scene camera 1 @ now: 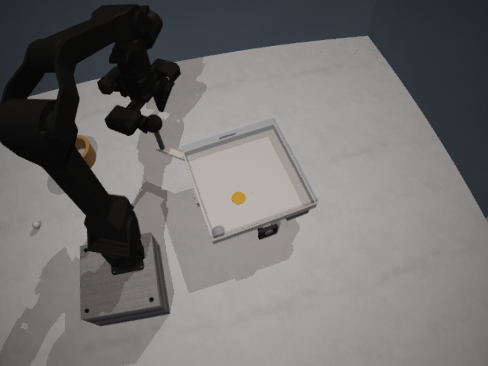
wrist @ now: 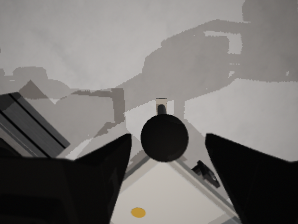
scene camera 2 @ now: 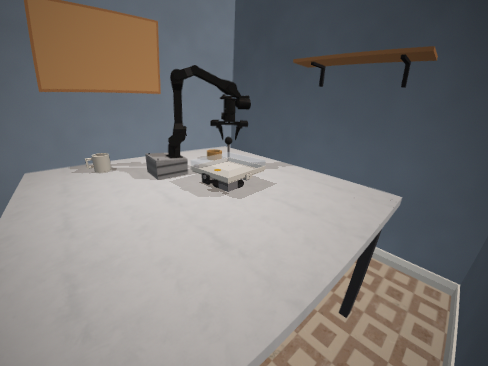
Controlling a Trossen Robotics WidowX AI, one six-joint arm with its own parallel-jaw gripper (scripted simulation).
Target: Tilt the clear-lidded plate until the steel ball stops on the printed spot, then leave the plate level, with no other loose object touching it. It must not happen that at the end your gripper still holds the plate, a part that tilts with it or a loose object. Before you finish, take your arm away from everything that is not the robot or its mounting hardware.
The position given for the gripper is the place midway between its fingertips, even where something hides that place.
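Visible through scene camera 1: a square white plate [scene camera 1: 246, 177], along with the gripper [scene camera 1: 153, 121]. Wrist view: the gripper [wrist: 168, 138] again.
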